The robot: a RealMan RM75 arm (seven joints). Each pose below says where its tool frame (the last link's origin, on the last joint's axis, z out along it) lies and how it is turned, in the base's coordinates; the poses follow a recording.
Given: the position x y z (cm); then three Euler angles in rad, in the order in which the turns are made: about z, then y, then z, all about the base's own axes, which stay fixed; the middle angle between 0 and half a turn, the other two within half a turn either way.
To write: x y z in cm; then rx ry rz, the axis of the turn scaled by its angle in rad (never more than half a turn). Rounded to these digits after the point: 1 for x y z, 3 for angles.
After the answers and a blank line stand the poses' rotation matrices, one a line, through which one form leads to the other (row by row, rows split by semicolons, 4 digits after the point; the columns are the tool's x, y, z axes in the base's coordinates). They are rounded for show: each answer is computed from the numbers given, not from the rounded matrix.
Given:
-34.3, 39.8, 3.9, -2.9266, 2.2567, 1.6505
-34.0, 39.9, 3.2, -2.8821, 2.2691, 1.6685
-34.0, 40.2, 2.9, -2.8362, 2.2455, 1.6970
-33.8, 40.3, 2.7, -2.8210, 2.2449, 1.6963
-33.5, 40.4, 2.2, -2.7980, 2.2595, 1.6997
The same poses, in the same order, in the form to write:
-34.3, 39.8, 3.9, -1.769, -1.544, -0.663
-34.0, 39.9, 3.2, -1.791, -1.523, -0.625
-34.0, 40.2, 2.9, -1.779, -1.486, -0.601
-33.8, 40.3, 2.7, -1.789, -1.470, -0.594
-33.5, 40.4, 2.2, -1.812, -1.459, -0.573

0.1634 0.9846 -0.0616; 0.6338 -0.0569 0.7714; 0.7560 -0.1651 -0.6334
0.1948 0.9780 -0.0747; 0.6435 -0.0699 0.7623; 0.7403 -0.1965 -0.6429
0.2233 0.9698 -0.0983; 0.6289 -0.0663 0.7747; 0.7448 -0.2348 -0.6247
0.2385 0.9662 -0.0978; 0.6272 -0.0764 0.7751; 0.7415 -0.2462 -0.6242
0.2572 0.9613 -0.0992; 0.6367 -0.0913 0.7657; 0.7269 -0.2601 -0.6355

